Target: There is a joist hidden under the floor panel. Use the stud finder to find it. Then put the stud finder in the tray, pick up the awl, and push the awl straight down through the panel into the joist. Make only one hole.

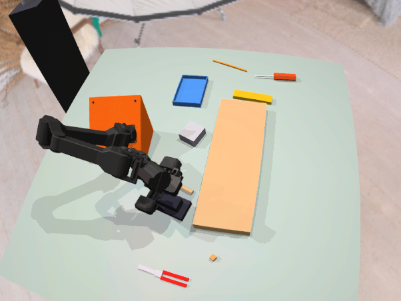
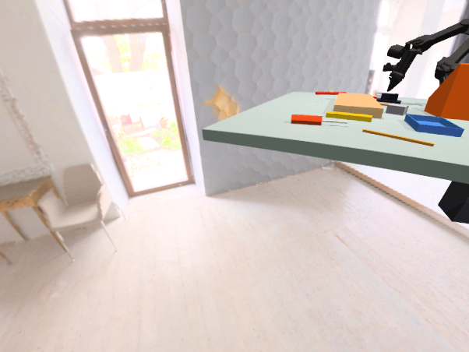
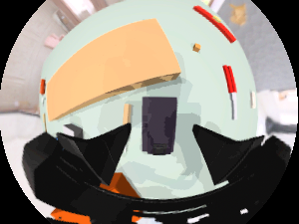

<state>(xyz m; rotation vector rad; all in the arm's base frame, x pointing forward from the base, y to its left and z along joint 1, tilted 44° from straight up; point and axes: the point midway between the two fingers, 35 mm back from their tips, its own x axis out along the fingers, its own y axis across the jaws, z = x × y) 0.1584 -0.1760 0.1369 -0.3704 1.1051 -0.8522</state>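
The stud finder lies 2 cm below my gripper tip, 2 cm behind it and 1 cm to the left of it. Round my gripper tip: small tan cube (18 cm to the right, 13 cm ahead, 6 cm below); grey block (29 cm to the left, 5 cm below, 5 cm ahead); awl (9 cm to the left, 6 cm below, 1 cm behind).
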